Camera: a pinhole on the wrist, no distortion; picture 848 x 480 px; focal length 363.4 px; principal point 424.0 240.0 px. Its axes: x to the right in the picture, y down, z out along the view. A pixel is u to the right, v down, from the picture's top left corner.
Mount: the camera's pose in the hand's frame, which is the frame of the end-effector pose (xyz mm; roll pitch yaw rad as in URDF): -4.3 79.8 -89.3 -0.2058 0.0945 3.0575
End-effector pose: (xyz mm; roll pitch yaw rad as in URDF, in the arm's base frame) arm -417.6 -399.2 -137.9 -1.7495 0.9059 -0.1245
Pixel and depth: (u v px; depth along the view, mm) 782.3 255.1 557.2
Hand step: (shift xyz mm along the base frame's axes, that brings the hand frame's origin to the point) -376.3 442.0 441.4
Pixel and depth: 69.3 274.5 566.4
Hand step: 387.5 474.5 -353.3
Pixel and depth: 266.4 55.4 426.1
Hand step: -69.1 358.4 -274.3
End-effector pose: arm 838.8 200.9 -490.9 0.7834 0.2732 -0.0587
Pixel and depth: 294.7 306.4 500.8
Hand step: 138.6 -375.8 157.3
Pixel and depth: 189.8 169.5 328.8
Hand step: 220.6 -157.1 174.0
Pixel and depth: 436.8 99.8 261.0
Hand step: 23.0 -41.2 222.5
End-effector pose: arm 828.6 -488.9 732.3 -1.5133 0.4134 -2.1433
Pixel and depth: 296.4 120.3 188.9
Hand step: 97.8 -68.2 -101.6
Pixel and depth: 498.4 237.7 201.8
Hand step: 131.0 7.4 -8.6
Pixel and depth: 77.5 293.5 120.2
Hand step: -10.4 -83.9 -63.2
